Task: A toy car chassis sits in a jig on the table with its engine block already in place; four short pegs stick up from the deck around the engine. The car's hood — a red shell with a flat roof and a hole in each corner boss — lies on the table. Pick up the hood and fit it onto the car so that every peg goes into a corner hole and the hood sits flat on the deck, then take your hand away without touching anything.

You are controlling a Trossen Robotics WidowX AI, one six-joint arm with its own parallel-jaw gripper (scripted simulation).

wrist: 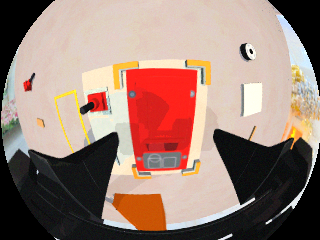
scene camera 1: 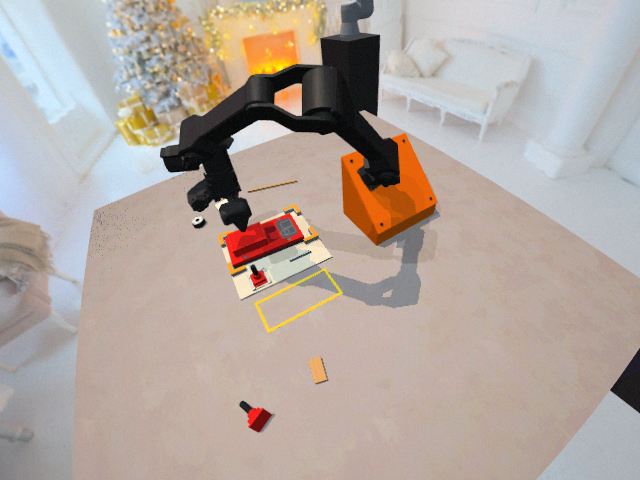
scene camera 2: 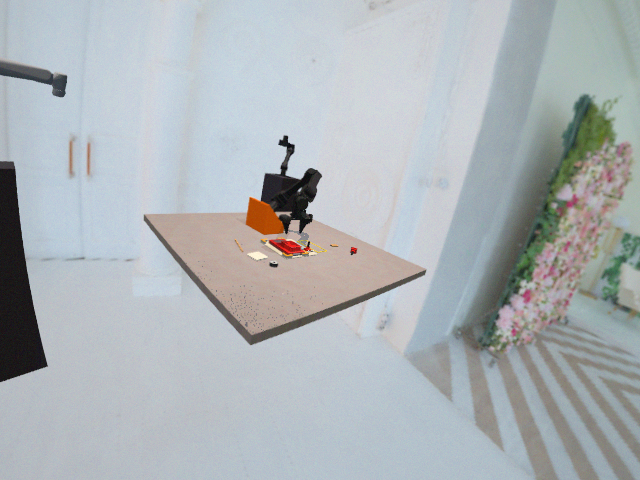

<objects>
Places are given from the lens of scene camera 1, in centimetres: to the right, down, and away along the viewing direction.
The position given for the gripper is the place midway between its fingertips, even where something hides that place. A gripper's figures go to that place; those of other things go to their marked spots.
gripper (scene camera 1: 239,220): -20, -5, 66
red hood (scene camera 1: 253,238): -17, 0, 70
</objects>
